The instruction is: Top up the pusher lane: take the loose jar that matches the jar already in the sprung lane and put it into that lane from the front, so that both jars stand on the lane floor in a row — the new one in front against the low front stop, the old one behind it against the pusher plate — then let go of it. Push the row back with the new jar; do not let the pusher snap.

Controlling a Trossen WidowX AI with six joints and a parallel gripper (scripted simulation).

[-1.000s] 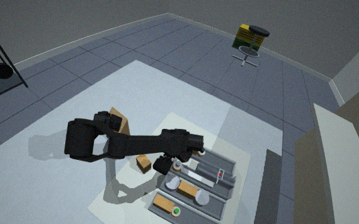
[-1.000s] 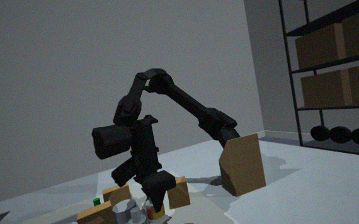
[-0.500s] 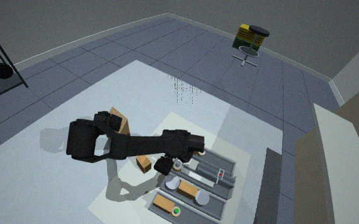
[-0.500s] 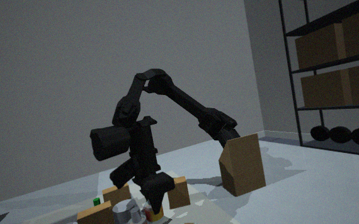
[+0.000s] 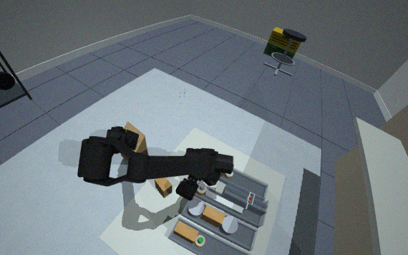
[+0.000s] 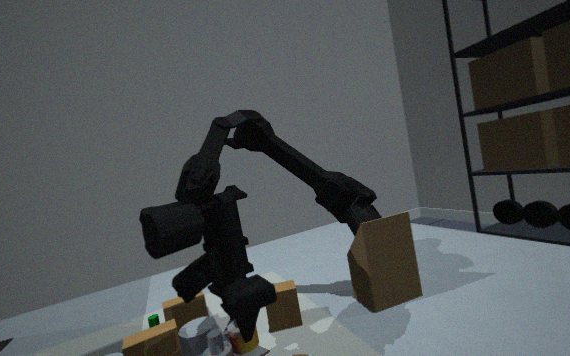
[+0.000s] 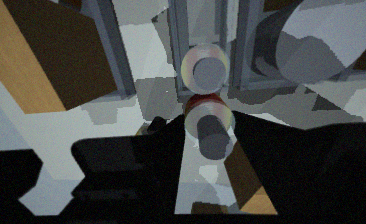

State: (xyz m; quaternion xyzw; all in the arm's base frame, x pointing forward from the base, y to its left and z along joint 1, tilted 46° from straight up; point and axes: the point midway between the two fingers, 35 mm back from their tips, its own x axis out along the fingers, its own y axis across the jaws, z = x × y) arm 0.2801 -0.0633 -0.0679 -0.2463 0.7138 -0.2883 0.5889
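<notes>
My gripper tip is 10 cm past the tan box, 6 cm to the left of it and 2 cm above it. From my gripper tip the other things lie so: pusher plate (15 cm ahead, 3 cm to the left); then red mark (23 cm ahead, 4 cm to the left, 2 cm above).
</notes>
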